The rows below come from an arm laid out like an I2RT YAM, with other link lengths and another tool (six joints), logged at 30 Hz.
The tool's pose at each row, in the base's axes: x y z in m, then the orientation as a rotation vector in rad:
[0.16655 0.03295 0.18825 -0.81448 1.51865 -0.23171]
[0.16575 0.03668 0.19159 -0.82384 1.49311 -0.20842]
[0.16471 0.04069 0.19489 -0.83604 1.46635 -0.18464]
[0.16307 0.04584 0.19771 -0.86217 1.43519 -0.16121]
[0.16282 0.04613 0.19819 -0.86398 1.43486 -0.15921]
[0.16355 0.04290 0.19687 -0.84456 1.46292 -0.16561]
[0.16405 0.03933 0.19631 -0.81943 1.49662 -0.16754]
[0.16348 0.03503 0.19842 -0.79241 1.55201 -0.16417]
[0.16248 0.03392 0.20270 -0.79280 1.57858 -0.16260]
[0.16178 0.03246 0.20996 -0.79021 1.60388 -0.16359]
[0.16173 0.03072 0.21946 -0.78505 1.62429 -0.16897]
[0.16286 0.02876 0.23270 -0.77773 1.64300 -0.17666]
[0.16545 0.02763 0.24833 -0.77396 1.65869 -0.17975]
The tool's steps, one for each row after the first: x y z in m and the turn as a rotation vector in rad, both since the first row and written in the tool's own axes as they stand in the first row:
[-0.00498 0.00098 -0.00002 -0.01253 -0.03054 0.00088]
[-0.01011 0.00227 -0.00017 -0.02716 -0.06197 -0.00008]
[-0.01561 0.00487 -0.00043 -0.05007 -0.09566 -0.01112]
[-0.01619 0.00488 -0.00064 -0.05234 -0.09648 -0.01117]
[-0.01312 0.00308 -0.00082 -0.04281 -0.07099 0.00471]
[-0.01046 0.00066 -0.00144 -0.03370 -0.04239 0.02805]
[-0.00956 -0.00351 -0.00368 -0.03237 0.00403 0.06096]
[-0.01234 -0.00653 -0.00560 -0.04060 0.02751 0.06834]
[-0.01724 -0.01168 -0.00779 -0.04514 0.05051 0.07568]
[-0.02367 -0.01860 -0.00980 -0.04429 0.07043 0.08083]
[-0.03281 -0.02832 -0.01132 -0.04034 0.08946 0.08553]
[-0.04422 -0.03937 -0.01156 -0.04050 0.10444 0.08990]

